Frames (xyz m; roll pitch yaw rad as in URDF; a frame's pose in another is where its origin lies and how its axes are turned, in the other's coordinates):
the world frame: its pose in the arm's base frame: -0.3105 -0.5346 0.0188 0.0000 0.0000 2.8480
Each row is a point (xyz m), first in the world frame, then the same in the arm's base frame.
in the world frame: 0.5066 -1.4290 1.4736
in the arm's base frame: -0.3819 0.9799 1.4924
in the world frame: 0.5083 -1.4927 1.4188
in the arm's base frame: -0.3651 1.0413 1.4376
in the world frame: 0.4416 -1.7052 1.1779
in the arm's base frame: -0.2397 1.2254 1.1967
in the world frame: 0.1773 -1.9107 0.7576
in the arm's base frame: 0.0727 1.3457 0.7764
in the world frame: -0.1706 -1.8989 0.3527
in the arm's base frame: 0.4023 1.2337 0.3715
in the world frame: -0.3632 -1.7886 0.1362
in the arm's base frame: 0.5548 1.0724 0.1550
